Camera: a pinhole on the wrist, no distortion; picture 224 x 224 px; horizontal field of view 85.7 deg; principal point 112.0 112.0 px. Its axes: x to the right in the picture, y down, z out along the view. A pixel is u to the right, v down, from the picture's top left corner.
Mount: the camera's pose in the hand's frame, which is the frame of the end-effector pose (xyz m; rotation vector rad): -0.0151 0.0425 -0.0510 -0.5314 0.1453 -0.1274
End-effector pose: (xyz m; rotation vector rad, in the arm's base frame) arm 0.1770 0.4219 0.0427 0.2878 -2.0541 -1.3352
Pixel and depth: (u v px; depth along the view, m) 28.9 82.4 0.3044
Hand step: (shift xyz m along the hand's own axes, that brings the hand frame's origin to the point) -0.1751 0.1624 0.2686
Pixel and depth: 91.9 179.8 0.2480
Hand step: -0.0017 0.2907 0.0933
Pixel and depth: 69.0 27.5 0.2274
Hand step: -0.0690 0.0318 0.2329
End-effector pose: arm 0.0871 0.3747 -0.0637 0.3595 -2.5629 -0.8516
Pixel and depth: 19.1 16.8 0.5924
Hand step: -0.4004 0.0084 0.7410
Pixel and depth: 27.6 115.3 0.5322
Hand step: -0.2883 0.3770 0.4341
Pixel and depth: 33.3 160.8 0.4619
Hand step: -0.2164 0.4781 0.2785
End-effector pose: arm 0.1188 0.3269 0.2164 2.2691 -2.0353 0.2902
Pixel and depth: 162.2 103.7 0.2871
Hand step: 0.1494 0.1487 0.1913
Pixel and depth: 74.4 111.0 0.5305
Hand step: -0.0871 0.3272 0.4207
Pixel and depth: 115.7 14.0 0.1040
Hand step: -0.0012 0.0213 0.0806
